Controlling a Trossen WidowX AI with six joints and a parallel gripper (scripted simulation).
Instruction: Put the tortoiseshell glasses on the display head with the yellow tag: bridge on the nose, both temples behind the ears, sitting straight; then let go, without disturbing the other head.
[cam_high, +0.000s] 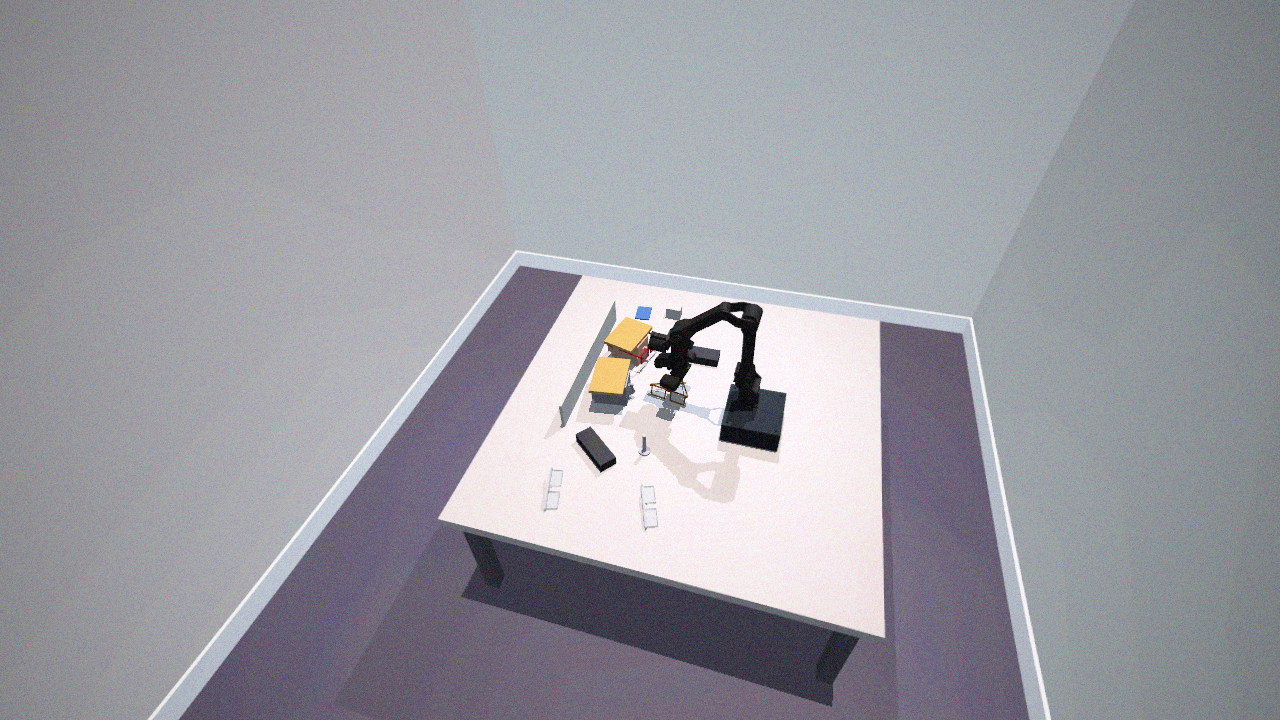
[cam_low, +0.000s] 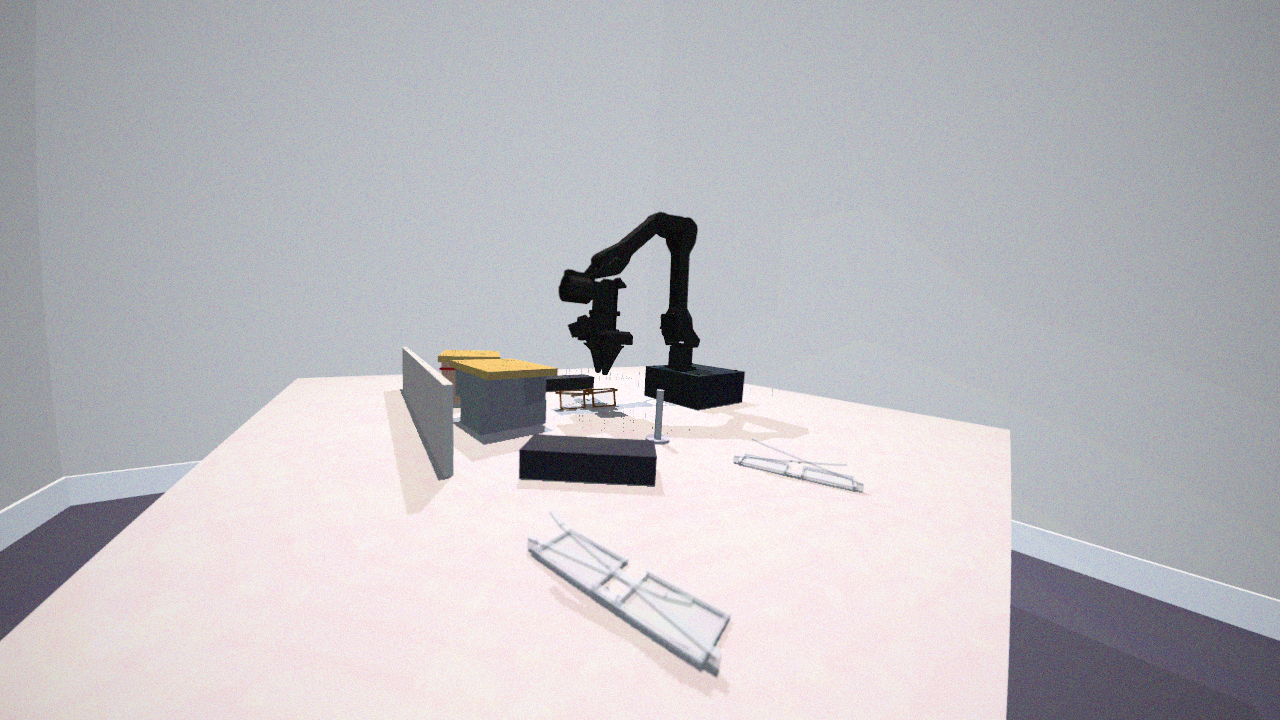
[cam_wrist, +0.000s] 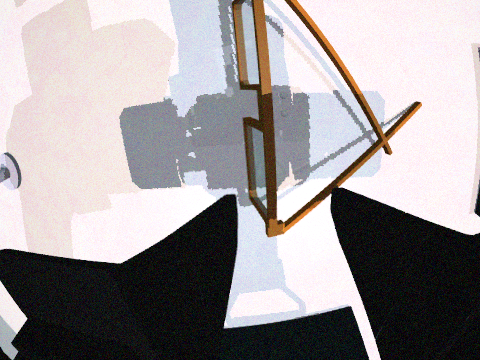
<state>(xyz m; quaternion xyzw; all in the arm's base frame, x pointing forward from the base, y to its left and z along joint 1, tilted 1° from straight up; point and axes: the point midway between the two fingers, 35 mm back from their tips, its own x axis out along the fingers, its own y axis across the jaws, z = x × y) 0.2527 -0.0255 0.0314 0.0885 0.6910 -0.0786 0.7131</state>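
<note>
Right now my gripper tip is 25 cm to the right of the thin post, 7 cm short of it and 5 cm above it. Round my gripper tip: blue tag 46 cm to the right, 23 cm ahead, 7 cm below; then grey wall panel 35 cm ahead, 9 cm to the right, 2 cm below; then grey display head 21 cm ahead, 2 cm to the left, 2 cm below.
</note>
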